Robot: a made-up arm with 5 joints. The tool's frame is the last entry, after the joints.
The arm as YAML. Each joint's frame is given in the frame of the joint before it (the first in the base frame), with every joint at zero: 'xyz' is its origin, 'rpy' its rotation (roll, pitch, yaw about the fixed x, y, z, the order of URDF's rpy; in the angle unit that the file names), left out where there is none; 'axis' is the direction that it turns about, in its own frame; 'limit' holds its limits. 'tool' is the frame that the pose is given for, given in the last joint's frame.
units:
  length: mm
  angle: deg
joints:
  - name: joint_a
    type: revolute
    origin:
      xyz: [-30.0, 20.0, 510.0]
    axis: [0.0, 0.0, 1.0]
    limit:
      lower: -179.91
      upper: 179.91
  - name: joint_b
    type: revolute
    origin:
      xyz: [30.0, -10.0, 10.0]
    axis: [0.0, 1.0, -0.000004]
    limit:
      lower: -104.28
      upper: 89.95
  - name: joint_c
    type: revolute
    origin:
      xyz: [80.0, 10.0, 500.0]
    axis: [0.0, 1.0, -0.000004]
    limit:
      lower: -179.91
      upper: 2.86
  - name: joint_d
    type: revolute
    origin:
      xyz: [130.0, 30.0, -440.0]
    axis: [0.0, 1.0, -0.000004]
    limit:
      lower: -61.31
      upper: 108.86
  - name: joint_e
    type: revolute
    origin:
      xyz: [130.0, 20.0, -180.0]
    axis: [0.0, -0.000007, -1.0]
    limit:
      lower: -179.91
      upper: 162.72
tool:
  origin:
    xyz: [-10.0, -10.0, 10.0]
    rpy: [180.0, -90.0, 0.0]
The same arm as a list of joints. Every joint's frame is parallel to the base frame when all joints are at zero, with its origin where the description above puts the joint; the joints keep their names.
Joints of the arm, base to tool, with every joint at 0 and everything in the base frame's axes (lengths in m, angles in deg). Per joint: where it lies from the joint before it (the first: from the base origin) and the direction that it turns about. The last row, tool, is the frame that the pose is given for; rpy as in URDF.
joint_a: axis 0 0 1 origin -0.0300 0.0200 0.5100
joint_b: axis 0 1 0 origin 0.0300 -0.0100 0.0100
joint_c: axis 0 1 0 origin 0.0800 0.0100 0.5000
joint_d: axis 0 1 0 origin 0.1300 0.0300 -0.4400
joint_e: axis 0 0 -1 origin 0.1300 0.0200 -0.1800
tool: origin -0.0100 -0.0100 0.0100 rpy 180.00 -90.00 0.00
Joint limits (deg, base to tool): -179.91..179.91 -104.28..89.95 -179.91..2.86 -61.31..108.86 -179.91..162.72

